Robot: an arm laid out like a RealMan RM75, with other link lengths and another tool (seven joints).
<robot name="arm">
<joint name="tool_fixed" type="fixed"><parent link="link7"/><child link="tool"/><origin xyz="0.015 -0.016 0.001" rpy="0.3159 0 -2.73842"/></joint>
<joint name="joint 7" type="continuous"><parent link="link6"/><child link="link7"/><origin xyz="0 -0.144 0" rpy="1.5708 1.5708 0"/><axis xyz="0 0 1"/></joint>
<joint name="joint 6" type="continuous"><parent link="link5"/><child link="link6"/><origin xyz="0 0 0" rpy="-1.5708 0 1.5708"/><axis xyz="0 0 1"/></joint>
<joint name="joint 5" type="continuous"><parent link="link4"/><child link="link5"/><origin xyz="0 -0.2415 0" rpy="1.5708 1.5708 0"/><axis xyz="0 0 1"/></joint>
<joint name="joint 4" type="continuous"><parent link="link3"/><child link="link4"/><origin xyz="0 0 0" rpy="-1.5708 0 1.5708"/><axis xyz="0 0 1"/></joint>
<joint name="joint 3" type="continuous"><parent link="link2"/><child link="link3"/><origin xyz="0.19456 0 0" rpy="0 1.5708 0"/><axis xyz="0 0 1"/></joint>
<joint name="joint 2" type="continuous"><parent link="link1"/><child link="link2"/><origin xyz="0 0 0" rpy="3.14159 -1.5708 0"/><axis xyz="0 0 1"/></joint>
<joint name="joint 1" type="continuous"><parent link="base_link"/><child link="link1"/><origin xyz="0 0 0.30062" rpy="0 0 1.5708"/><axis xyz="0 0 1"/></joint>
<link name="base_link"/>
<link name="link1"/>
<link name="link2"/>
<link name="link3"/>
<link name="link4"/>
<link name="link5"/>
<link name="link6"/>
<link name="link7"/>
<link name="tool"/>
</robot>
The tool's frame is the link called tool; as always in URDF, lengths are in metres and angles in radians. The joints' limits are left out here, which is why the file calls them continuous.
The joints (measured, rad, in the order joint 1, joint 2, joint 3, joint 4, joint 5, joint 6, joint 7), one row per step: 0.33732, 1.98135, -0.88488, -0.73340, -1.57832, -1.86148, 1.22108; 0.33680, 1.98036, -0.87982, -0.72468, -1.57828, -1.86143, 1.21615; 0.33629, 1.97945, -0.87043, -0.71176, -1.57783, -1.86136, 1.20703; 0.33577, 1.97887, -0.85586, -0.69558, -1.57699, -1.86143, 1.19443; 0.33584, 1.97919, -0.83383, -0.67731, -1.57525, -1.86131, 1.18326; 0.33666, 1.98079, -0.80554, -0.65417, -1.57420, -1.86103, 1.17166; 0.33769, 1.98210, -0.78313, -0.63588, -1.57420, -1.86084, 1.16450; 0.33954, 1.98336, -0.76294, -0.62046, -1.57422, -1.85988, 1.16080; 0.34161, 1.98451, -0.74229, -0.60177, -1.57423, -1.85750, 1.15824; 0.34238, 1.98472, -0.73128, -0.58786, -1.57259, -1.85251, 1.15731
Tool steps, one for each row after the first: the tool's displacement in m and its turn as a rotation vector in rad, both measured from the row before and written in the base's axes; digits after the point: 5 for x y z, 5 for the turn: 0.00177, -0.00054, 0.00006, 0.00364, 0.00370, -0.00525; 0.00253, -0.00072, 0.00031, 0.00832, 0.00642, -0.00693; 0.00317, -0.00086, 0.00076, 0.01360, 0.00937, -0.00869; 0.00360, -0.00063, 0.00160, 0.01856, 0.01458, -0.01353; 0.00425, -0.00079, 0.00143, 0.02111, 0.01971, -0.01835; 0.00325, -0.00063, 0.00090, 0.01477, 0.01588, -0.01538; 0.00257, -0.00020, 0.00084, 0.01228, 0.01455, -0.01449; 0.00300, -0.00024, 0.00032, 0.01090, 0.01654, -0.01819; 0.00239, -0.00001, -0.00023, 0.00649, 0.01057, -0.01549
